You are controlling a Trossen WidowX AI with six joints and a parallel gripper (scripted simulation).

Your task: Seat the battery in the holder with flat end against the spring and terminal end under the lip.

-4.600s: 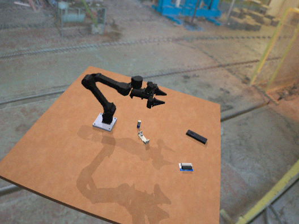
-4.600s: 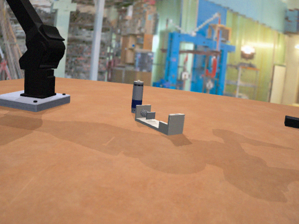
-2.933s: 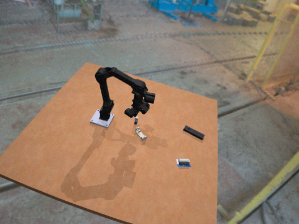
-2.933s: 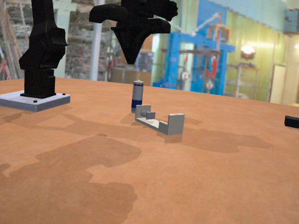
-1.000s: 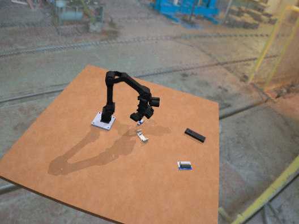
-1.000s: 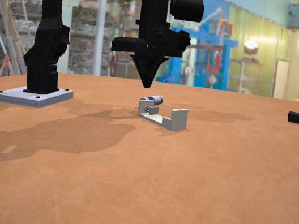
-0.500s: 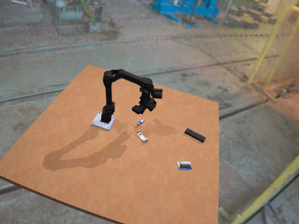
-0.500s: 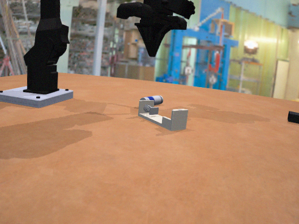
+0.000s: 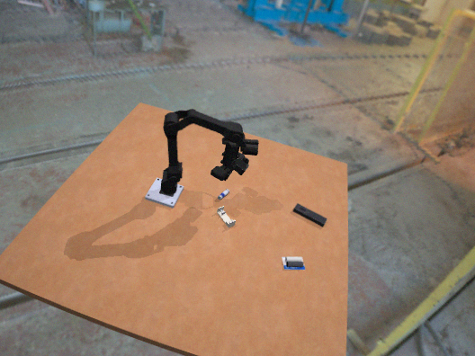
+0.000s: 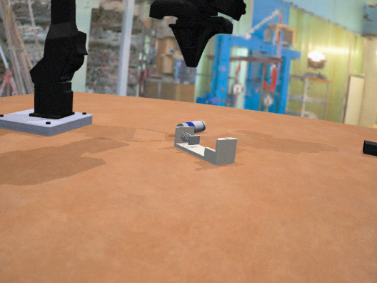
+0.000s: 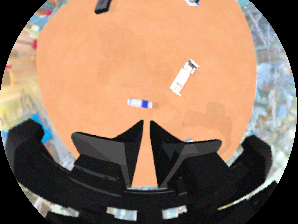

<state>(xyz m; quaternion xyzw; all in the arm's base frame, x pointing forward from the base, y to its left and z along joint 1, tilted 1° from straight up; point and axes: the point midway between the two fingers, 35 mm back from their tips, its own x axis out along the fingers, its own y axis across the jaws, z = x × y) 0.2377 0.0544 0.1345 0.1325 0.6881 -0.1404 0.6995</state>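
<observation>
Right now the battery is 10 mm ahead of my gripper tip, 20 mm to the left of it and 110 mm below it. From my gripper tip the other things lie so: black bar 420 mm ahead, 20 mm to the left, 100 mm below.
</observation>
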